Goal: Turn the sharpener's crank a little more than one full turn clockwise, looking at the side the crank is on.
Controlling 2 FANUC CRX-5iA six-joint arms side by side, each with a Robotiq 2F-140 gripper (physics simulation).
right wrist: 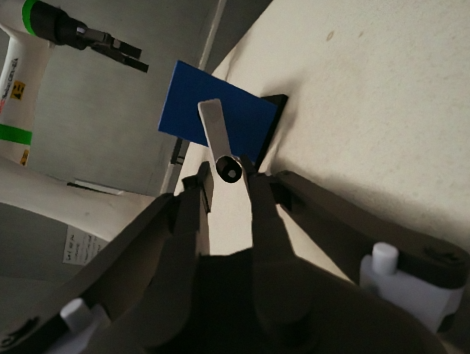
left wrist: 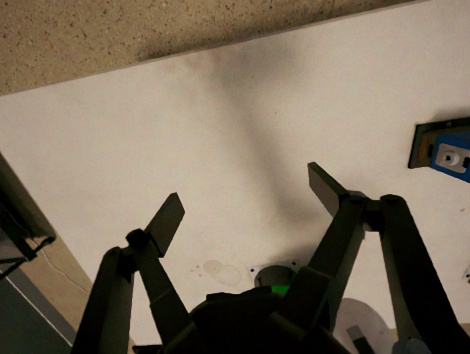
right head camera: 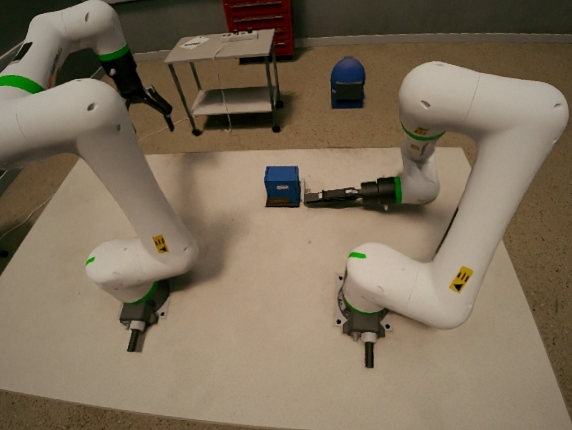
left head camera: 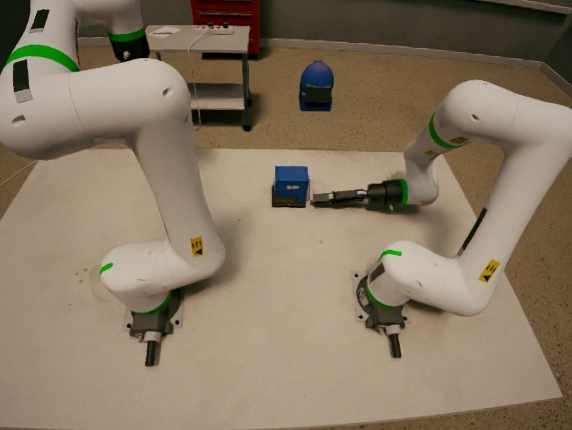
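Where they show: left gripper, fingertip midpoint: [right wrist: 144,63] [left wrist: 242,189] [right head camera: 153,131]; right gripper, fingertip midpoint: [right wrist: 226,170] [right head camera: 305,198] [left head camera: 313,199]; left arm's base, origin of the base link: [left wrist: 276,280] [right head camera: 147,293] [left head camera: 155,301]; right arm's base, origin of the base link: [right head camera: 363,301] [left head camera: 379,296].
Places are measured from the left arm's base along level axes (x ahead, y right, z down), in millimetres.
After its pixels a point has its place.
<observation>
The blue sharpener [left head camera: 291,181] {y 441, x 339, z -124 mm} [right head camera: 281,180] {y 448, x 341, z -126 mm} [left wrist: 460,150] {y 390, x 399, z -94 mm} [right wrist: 185,100] {y 505, x 374, z -109 mm} stands upright on its dark base. Its grey crank arm [right wrist: 215,125] is on the side facing my right gripper. In the right wrist view, the arm slants down and slightly right to a black knob [right wrist: 229,169] {y 559, x 325, z -56 mm}, past the blue side's lower edge. My right gripper [left head camera: 313,198] {y 526, x 319, z -48 mm} [right head camera: 307,199] {y 526, x 319, z -48 mm} [right wrist: 226,170] {y 526, x 319, z -48 mm} is partly open, one fingertip on each side of the knob; contact is unclear. My left gripper [right head camera: 170,120] [left wrist: 242,189] {y 0, x 500, z -261 mm} [right wrist: 144,63] {y 0, x 500, z -261 mm} is open and empty, high and away from the sharpener; its fingers are hidden in the left head view.
The sharpener stands on a large pale table [left head camera: 280,325] {y 360, x -103, z 0 mm} [right head camera: 260,325] {y 376, x -107, z 0 mm}. Behind it are a wheeled cart [left head camera: 220,45] [right head camera: 225,50] with a power strip, a red drawer cabinet [left head camera: 227,11] [right head camera: 260,17] and a blue welding helmet [left head camera: 317,77] [right head camera: 348,72].
</observation>
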